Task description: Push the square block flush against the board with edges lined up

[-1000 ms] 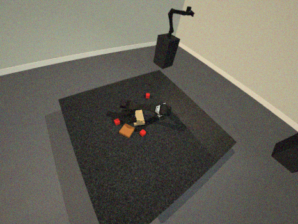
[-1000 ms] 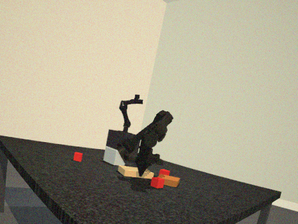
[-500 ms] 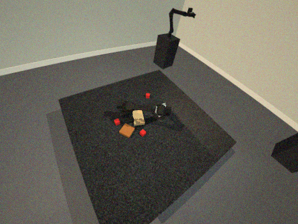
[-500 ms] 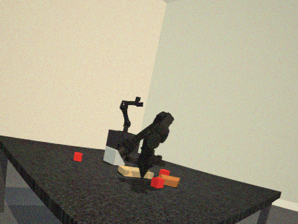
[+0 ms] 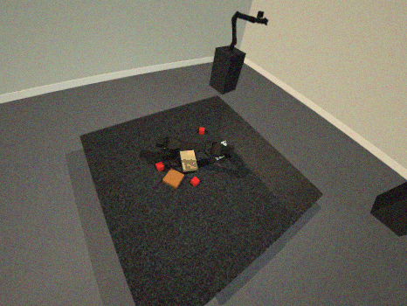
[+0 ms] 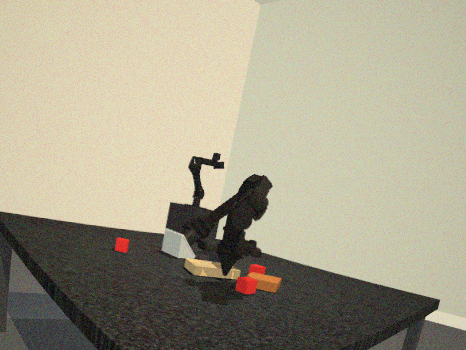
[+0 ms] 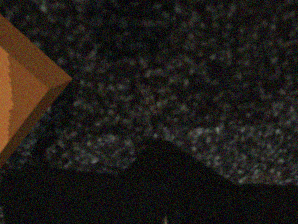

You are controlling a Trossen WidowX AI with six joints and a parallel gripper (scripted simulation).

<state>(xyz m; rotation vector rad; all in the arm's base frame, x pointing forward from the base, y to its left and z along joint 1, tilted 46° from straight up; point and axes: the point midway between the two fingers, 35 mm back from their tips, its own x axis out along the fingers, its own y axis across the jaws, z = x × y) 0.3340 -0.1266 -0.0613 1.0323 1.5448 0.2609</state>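
Right now the tan flat board is 9 cm behind my gripper tip, 4 cm to the left of it and 1 cm below it. The rest, counted from my gripper tip: orange square block (10 cm to the left, 8 cm ahead, 1 cm below).
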